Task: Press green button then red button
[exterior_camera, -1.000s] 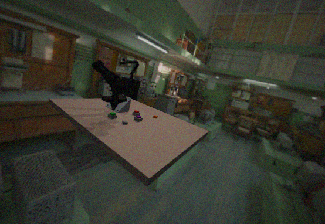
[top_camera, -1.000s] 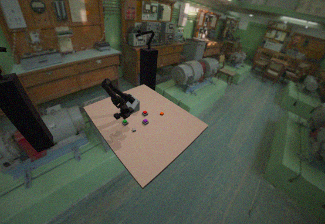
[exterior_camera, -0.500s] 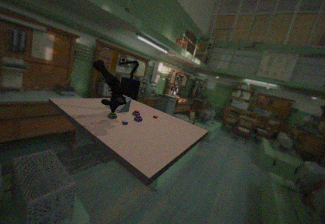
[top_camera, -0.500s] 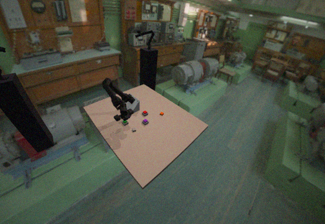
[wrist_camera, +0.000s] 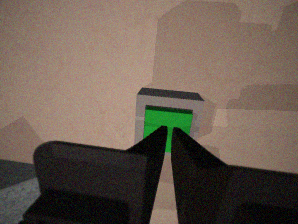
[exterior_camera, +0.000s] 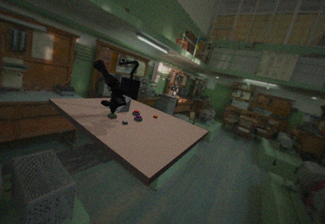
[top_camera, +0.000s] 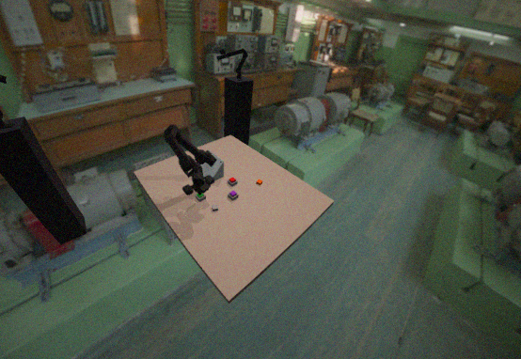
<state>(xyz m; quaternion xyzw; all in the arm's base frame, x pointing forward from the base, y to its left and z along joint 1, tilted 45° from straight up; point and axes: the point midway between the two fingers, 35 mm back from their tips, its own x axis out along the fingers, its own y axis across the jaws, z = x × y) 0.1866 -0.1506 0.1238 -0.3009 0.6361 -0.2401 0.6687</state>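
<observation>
My gripper tip is now 1 cm above the green button. The rest, counted from my gripper tip: red button 24 cm to the left; then purple button 11 cm ahead, 17 cm to the left; then grey block 12 cm ahead, 3 cm to the left, 2 cm below.
</observation>
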